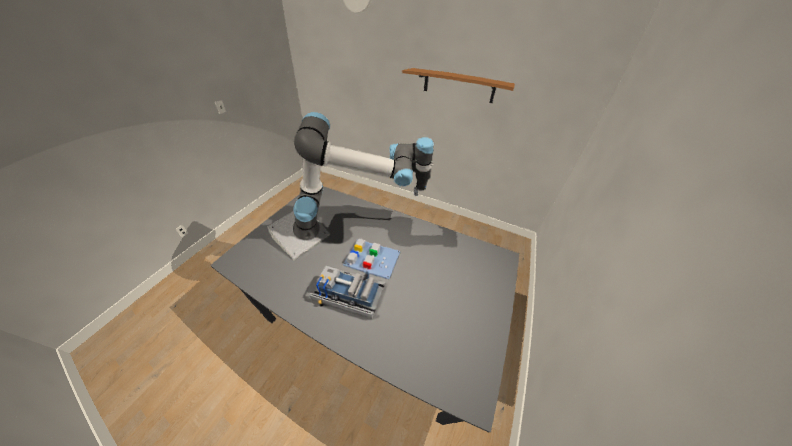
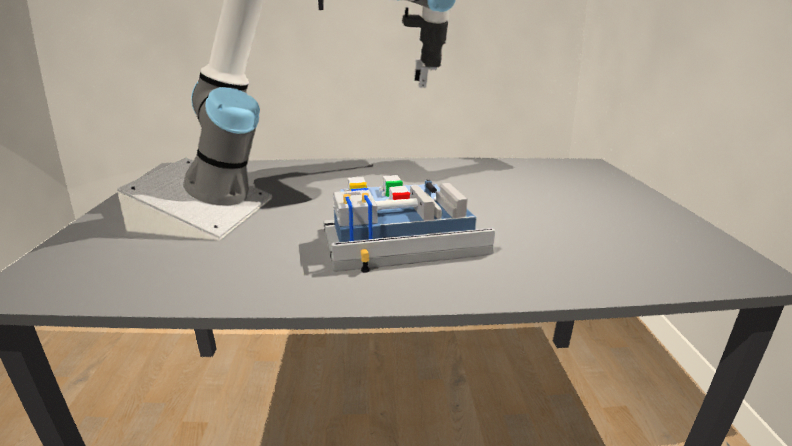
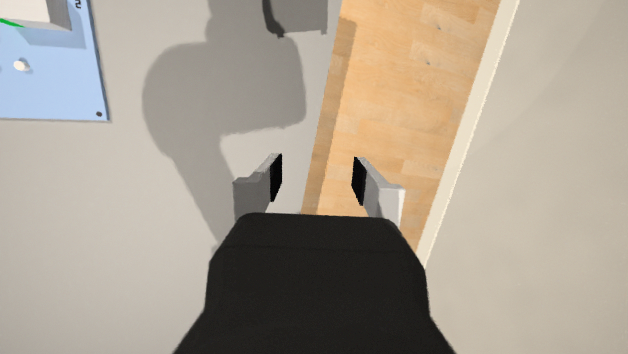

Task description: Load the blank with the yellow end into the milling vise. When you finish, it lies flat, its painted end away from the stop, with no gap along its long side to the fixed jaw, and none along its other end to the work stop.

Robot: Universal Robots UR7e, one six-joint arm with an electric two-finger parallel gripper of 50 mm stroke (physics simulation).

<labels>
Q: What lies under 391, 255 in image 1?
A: A light blue plate.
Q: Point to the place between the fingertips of my gripper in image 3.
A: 317, 170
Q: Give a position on a pale rail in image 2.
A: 348, 251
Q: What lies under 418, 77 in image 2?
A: My gripper.
</labels>
